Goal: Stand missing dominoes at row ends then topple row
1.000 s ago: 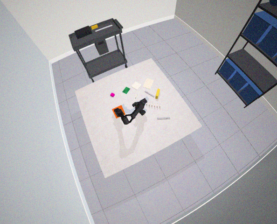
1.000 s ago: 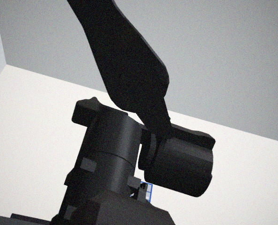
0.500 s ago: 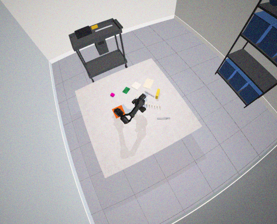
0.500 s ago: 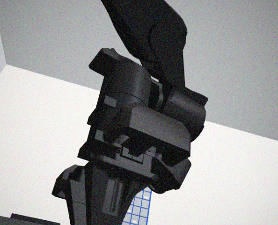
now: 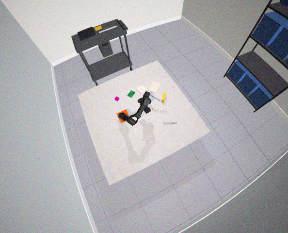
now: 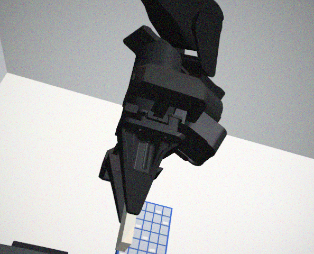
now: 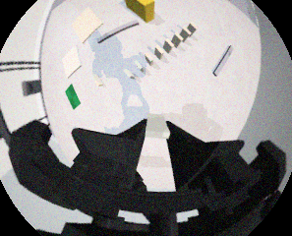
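My gripper tip is 360 mm to the right of the green tile, 160 mm above it and 30 mm past it. Also, from my gripper tip: yellow block 310 mm ahead, 130 mm below, 100 mm to the left; grey bar 230 mm to the right, 220 mm ahead, 160 mm below; cream sheet 320 mm to the left, 290 mm ahead, 160 mm below.
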